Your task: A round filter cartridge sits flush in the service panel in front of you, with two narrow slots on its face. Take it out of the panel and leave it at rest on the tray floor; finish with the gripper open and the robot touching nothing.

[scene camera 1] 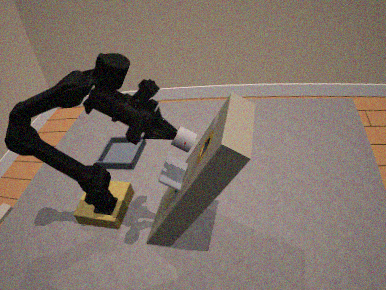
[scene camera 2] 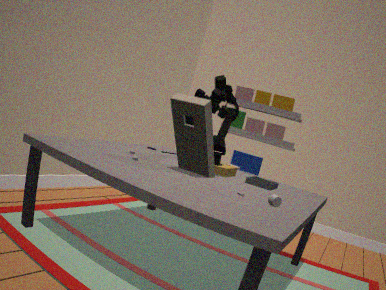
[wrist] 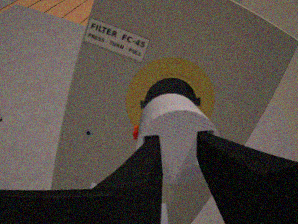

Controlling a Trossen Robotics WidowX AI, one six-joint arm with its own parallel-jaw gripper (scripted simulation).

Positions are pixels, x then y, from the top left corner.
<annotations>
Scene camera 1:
my gripper: 179, 136
beige service panel: 225, 148
grey bracket: 172, 174
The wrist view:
my gripper: 176, 140
round filter cartridge: 175, 118
beige service panel: 229, 65
</annotations>
